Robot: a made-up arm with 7 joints.
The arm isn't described. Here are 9 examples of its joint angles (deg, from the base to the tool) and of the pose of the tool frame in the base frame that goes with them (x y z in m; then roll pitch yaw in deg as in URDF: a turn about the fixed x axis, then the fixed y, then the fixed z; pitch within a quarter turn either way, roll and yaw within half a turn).
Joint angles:
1: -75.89 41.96 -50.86 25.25 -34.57 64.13 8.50
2: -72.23 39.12 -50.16 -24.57 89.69 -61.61 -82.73
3: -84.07 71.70 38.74 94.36 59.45 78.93 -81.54
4: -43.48 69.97 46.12 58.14 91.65 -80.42 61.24
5: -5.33 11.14 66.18 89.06 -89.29 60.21 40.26
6: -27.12 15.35 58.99 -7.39 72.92 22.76 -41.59
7: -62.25 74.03 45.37 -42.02 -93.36 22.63 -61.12
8: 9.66 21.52 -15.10 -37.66 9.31 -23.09 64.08
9: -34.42 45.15 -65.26 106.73 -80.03 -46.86 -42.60
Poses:
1: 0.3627 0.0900 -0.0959 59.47 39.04 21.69
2: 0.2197 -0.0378 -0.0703 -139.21 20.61 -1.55
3: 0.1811 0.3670 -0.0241 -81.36 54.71 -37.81
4: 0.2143 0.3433 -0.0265 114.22 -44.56 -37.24
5: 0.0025 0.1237 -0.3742 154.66 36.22 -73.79
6: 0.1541 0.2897 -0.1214 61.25 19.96 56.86
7: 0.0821 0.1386 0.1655 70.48 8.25 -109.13
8: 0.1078 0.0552 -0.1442 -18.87 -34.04 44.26
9: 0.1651 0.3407 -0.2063 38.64 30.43 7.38
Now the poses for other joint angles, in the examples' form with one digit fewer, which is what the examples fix.
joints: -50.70 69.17 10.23 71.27 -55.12 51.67 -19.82
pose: 0.225 0.368 -0.095 -38.6 40.9 10.9
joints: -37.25 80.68 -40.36 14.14 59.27 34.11 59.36
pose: 0.266 0.277 -0.067 170.6 -32.3 -41.9
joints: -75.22 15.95 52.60 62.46 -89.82 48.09 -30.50
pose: 0.393 0.103 -0.075 -124.5 -44.9 -5.1
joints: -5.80 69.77 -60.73 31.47 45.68 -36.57 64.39
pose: 0.036 0.265 -0.276 72.8 18.5 -43.7
